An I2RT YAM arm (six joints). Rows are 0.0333 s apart.
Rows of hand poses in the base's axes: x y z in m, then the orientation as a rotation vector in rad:
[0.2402, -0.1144, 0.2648, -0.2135, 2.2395, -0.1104]
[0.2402, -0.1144, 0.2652, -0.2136, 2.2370, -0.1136]
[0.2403, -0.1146, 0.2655, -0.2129, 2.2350, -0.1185]
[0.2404, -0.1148, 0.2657, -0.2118, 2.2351, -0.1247]
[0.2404, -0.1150, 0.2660, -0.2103, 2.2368, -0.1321]
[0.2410, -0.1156, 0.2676, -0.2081, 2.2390, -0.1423]
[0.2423, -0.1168, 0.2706, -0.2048, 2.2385, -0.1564]
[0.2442, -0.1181, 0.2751, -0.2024, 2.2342, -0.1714]
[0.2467, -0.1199, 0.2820, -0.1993, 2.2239, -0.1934]
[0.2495, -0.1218, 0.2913, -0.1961, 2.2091, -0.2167]
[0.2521, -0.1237, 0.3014, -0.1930, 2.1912, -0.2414]
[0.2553, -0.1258, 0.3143, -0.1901, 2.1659, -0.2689]
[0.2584, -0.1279, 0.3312, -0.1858, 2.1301, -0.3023]
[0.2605, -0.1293, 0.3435, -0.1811, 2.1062, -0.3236]
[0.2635, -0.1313, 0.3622, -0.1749, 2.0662, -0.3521]
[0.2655, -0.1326, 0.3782, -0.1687, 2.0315, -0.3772]
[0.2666, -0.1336, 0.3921, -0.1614, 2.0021, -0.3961]
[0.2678, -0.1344, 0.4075, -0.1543, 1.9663, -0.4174]
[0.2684, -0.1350, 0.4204, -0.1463, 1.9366, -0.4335]
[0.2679, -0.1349, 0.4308, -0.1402, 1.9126, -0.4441]
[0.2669, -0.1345, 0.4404, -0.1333, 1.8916, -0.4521]
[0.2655, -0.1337, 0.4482, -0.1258, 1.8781, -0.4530]
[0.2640, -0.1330, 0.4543, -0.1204, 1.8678, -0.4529]
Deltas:
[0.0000, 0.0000, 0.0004, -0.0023, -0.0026, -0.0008]
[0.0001, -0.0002, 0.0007, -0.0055, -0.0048, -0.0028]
[0.0002, -0.0004, 0.0009, -0.0096, -0.0050, -0.0057]
[0.0002, -0.0006, 0.0012, -0.0145, -0.0037, -0.0095]
[0.0008, -0.0012, 0.0028, -0.0212, -0.0020, -0.0149]
[0.0021, -0.0024, 0.0058, -0.0302, -0.0032, -0.0221]
[0.0040, -0.0037, 0.0103, -0.0401, -0.0080, -0.0286]
[0.0065, -0.0055, 0.0172, -0.0548, -0.0189, -0.0375]
[0.0093, -0.0074, 0.0265, -0.0705, -0.0341, -0.0466]
[0.0119, -0.0093, 0.0366, -0.0872, -0.0522, -0.0558]
[0.0151, -0.0114, 0.0495, -0.1063, -0.0775, -0.0654]
[0.0182, -0.0135, 0.0664, -0.1294, -0.1129, -0.0772]
[0.0203, -0.0149, 0.0787, -0.1436, -0.1366, -0.0863]
[0.0233, -0.0169, 0.0974, -0.1631, -0.1760, -0.0978]
[0.0253, -0.0182, 0.1134, -0.1803, -0.2100, -0.1087]
[0.0264, -0.0192, 0.1273, -0.1925, -0.2390, -0.1187]
[0.0276, -0.0200, 0.1427, -0.2069, -0.2740, -0.1291]
[0.0282, -0.0206, 0.1556, -0.2171, -0.3032, -0.1389]
[0.0277, -0.0205, 0.1660, -0.2237, -0.3269, -0.1457]
[0.0267, -0.0201, 0.1756, -0.2279, -0.3478, -0.1525]
[0.0253, -0.0193, 0.1834, -0.2263, -0.3617, -0.1577]
[0.0238, -0.0186, 0.1895, -0.2245, -0.3724, -0.1611]

